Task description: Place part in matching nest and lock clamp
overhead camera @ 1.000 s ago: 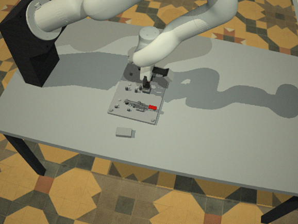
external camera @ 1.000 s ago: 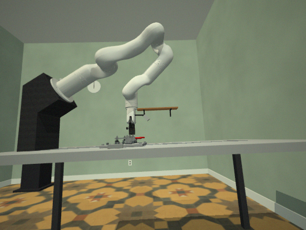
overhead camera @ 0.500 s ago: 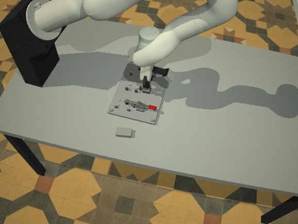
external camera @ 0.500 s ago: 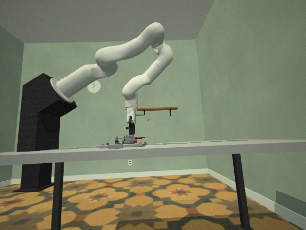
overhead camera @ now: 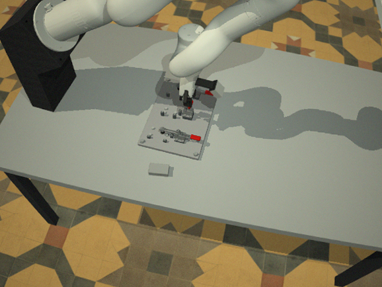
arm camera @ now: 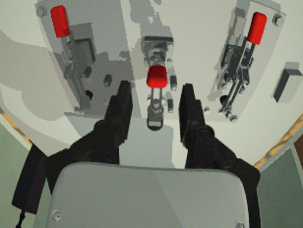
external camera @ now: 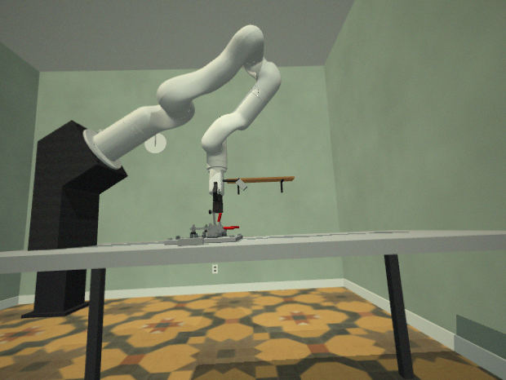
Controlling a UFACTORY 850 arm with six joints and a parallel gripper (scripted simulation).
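Now: hand 260 mm to the left of the grey block part, 120 mm above it and 40 mm past it. The rest, counted from my hand: grey fixture plate (120 mm below, 30 mm behind).
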